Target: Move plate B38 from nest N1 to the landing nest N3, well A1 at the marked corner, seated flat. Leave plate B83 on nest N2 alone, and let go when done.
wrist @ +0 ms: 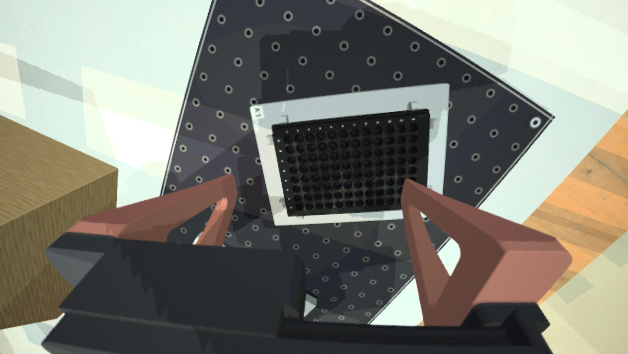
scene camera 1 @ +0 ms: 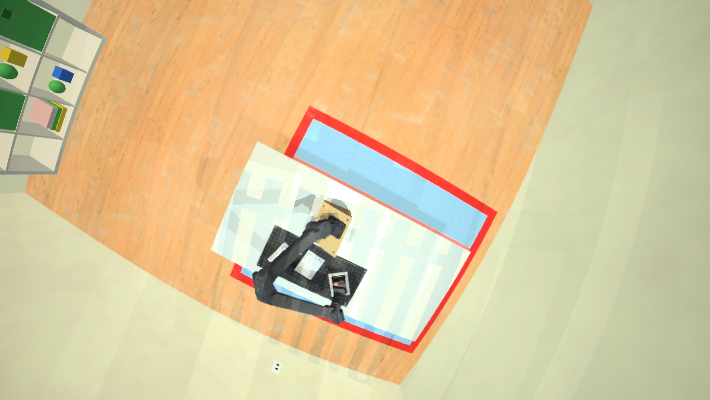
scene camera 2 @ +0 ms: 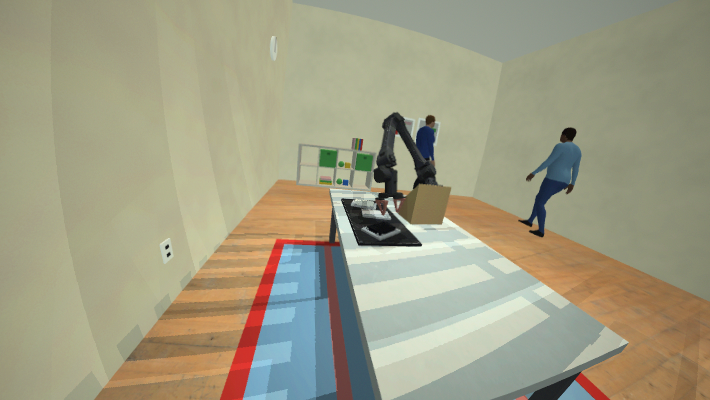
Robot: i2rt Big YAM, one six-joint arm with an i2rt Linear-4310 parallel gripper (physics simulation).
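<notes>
A black well plate (scene camera 1: 343,280) (scene camera 2: 381,228) (wrist: 350,165) sits in a pale nest (scene camera 2: 370,234) (wrist: 438,155) at one end of the black board (scene camera 1: 358,272) (scene camera 2: 405,241) (wrist: 350,65). The nest's A1 mark is at its upper left corner in the wrist view. My gripper (scene camera 2: 390,208) (wrist: 317,186) is open and empty above the board; in the wrist view the left fingertip appears left of the nest and the right over the plate's lower right part. A white middle nest (scene camera 1: 310,264) (scene camera 2: 376,215) shows no plate. A pale far nest (scene camera 1: 278,252) (scene camera 2: 364,204) is partly hidden; its contents are unclear. Plate names are unreadable.
A tan box (scene camera 1: 329,246) (scene camera 2: 431,205) (wrist: 55,200) stands on the white table (scene camera 1: 400,260) (scene camera 2: 450,300) beside the board and close to the arm's base. Two people (scene camera 2: 426,142) (scene camera 2: 562,165) stand on the floor beyond the table. A shelf unit (scene camera 2: 299,165) stands at the far wall.
</notes>
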